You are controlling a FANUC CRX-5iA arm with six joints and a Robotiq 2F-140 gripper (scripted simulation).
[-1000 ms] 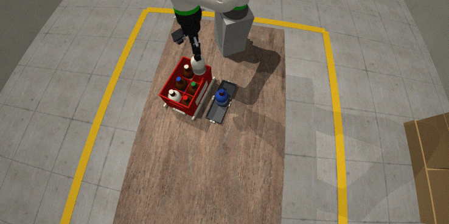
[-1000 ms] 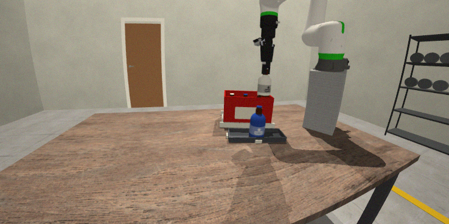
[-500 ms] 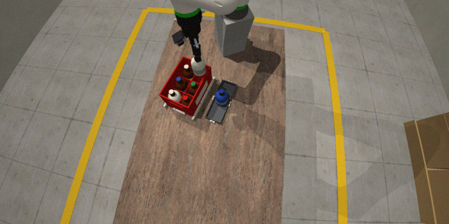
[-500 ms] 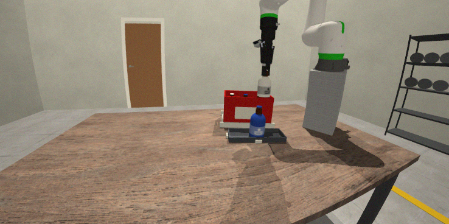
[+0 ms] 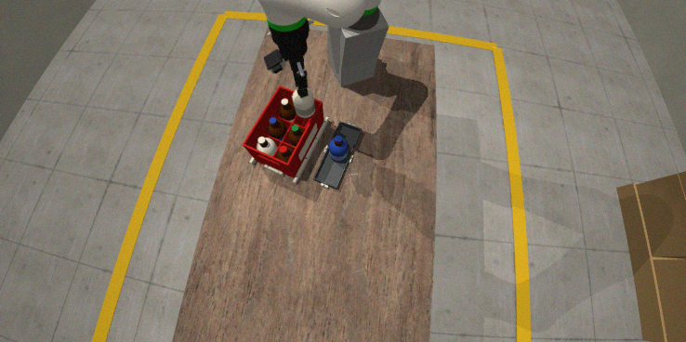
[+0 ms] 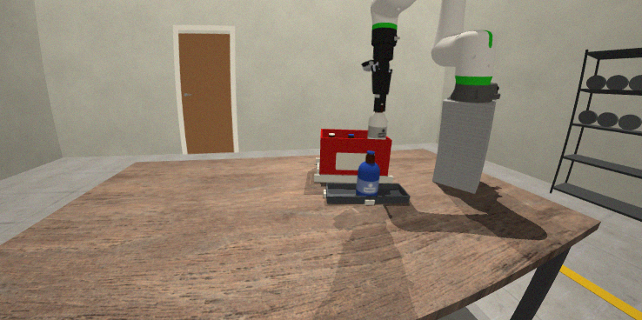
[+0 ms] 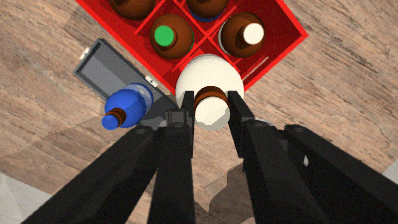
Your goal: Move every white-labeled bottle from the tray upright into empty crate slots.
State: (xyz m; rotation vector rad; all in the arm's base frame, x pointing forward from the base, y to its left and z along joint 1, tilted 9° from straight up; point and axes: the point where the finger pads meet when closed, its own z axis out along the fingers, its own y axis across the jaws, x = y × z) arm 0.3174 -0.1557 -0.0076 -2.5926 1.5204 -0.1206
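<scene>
Now: the red crate 23 cm below my hand, 7 cm to the right of it and 7 cm ahead of it. From my hand the other things lie so: dark tray 30 cm below, 14 cm to the left, 11 cm ahead; then blue-labeled bottle 23 cm below, 14 cm to the left, 10 cm ahead.
</scene>
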